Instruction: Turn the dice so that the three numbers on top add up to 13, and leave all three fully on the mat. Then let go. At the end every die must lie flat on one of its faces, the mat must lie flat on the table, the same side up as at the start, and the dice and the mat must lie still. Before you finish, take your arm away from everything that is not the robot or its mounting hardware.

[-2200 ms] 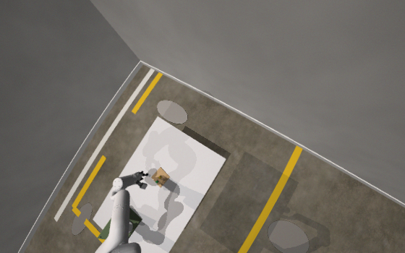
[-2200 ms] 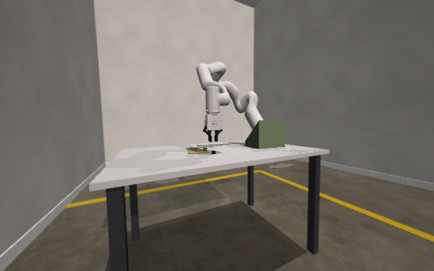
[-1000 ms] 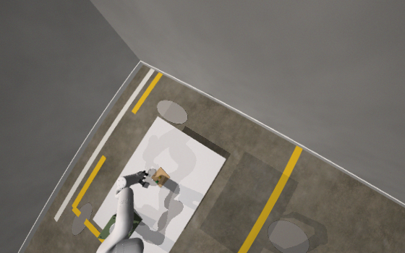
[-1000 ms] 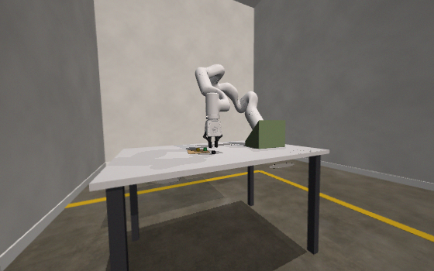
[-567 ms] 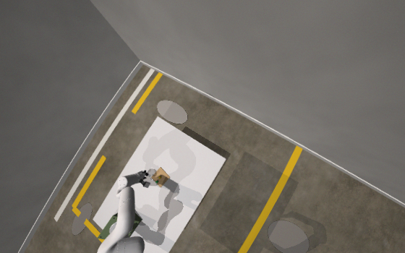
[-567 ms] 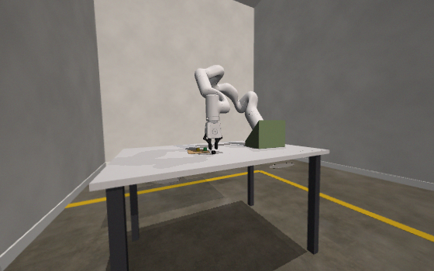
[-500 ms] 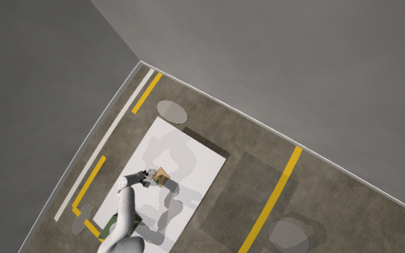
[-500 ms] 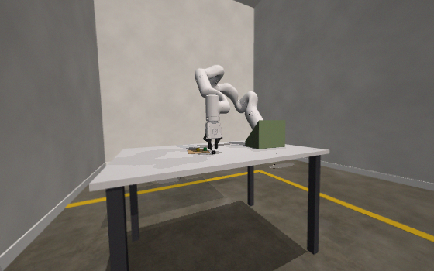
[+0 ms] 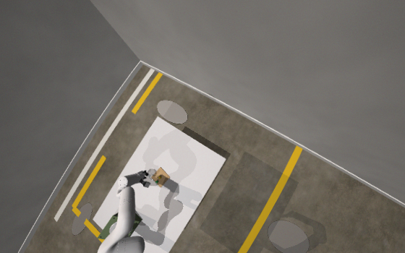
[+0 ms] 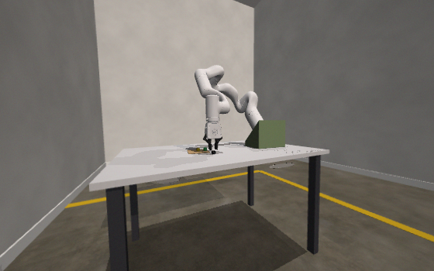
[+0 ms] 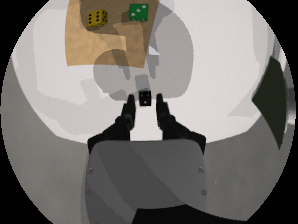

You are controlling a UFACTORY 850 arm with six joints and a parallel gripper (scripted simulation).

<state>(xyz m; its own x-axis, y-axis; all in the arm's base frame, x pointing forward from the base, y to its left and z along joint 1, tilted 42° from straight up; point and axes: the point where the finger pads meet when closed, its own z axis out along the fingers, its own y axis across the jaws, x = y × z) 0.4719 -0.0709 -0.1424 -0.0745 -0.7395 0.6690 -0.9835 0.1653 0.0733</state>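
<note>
Right now my hand is 4 cm above the black die and 1 cm to the right of it. Also, from my hand: green die 12 cm to the right, 3 cm below, 1 cm behind; yellow die 13 cm to the right, 4 cm ahead, 3 cm below; tan mat 13 cm to the right, 4 cm below, 4 cm ahead.
</note>
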